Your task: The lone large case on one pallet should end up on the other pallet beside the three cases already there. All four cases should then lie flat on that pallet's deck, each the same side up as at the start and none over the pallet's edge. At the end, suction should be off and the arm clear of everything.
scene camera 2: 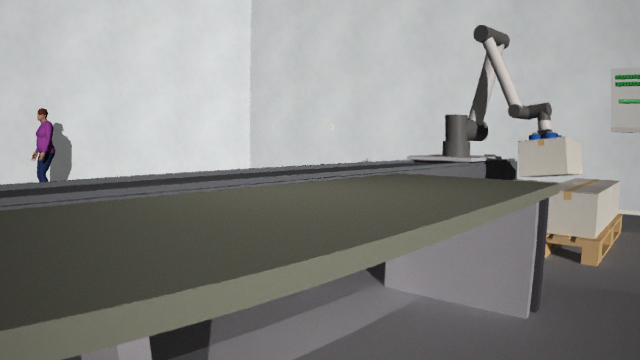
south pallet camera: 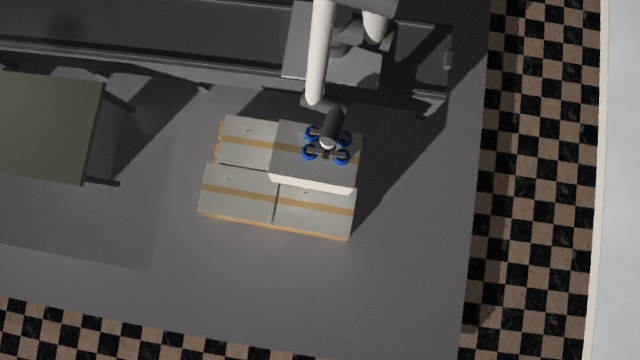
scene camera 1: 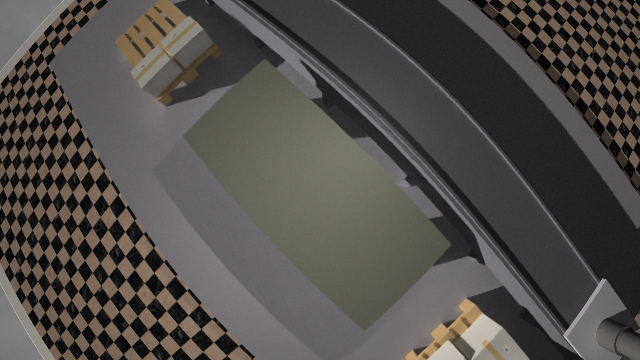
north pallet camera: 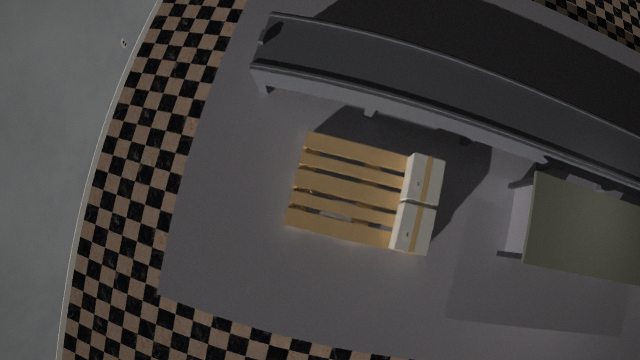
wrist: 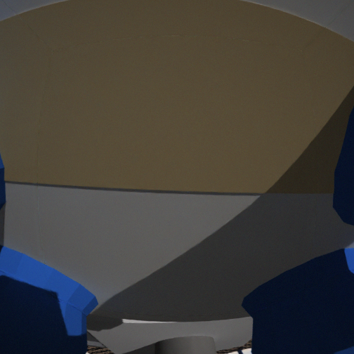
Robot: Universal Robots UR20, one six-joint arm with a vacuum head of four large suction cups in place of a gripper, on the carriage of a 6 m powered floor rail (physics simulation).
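Seen in the pictures: arm's base, origin of its link: (scene camera 2: 456,156) (scene camera 1: 605,332).
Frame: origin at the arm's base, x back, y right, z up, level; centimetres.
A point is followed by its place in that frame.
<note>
My gripper (scene camera 2: 546,136) (south pallet camera: 327,145) {x -79.9, y -5.5, z 11.0 cm}, the blue-cupped suction head, is on the top of a large pale case (scene camera 2: 542,159) {x -86.1, y 29.8, z 0.7 cm} (south pallet camera: 295,167) {x -96.7, y 12.2, z 16.0 cm} with a tan tape strip, which also fills much of the wrist view (wrist: 150,125). The case hangs level above the south pallet (scene camera 2: 591,252) {x -134.5, y 89.1, z -49.4 cm} (south pallet camera: 218,142) {x -76.9, y 87.0, z -44.8 cm}, over its back right quarter in the south pallet view, with its underside higher than the tops of the other cases. Three cases lie flat there: back left (south pallet camera: 240,152) {x -87.2, y 58.5, z -15.8 cm}, front left (south pallet camera: 237,197) {x -120.5, y 54.9, z -15.8 cm} and front right (south pallet camera: 317,215) {x -124.8, y -5.2, z -15.8 cm}. The deck beneath the held case is mostly hidden.
The north pallet (scene camera 1: 150,30) {x -99.4, y 517.1, z -42.6 cm} (north pallet camera: 345,185) {x -97.2, y 508.9, z -42.6 cm} carries two smaller taped cases (north pallet camera: 422,180) {x -81.7, y 451.5, z -21.0 cm} (north pallet camera: 412,227) {x -119.4, y 451.4, z -21.6 cm} at one end. A green-grey table (scene camera 1: 315,190) {x -88.7, y 257.7, z -4.0 cm} (scene camera 2: 300,225) {x -112.2, y 296.6, z -4.0 cm} (south pallet camera: 45,125) {x -89.2, y 209.1, z -4.0 cm} stands between the pallets. The floor rail (scene camera 1: 450,130) (south pallet camera: 150,25) runs behind. A person (scene camera 2: 45,135) stands far left.
</note>
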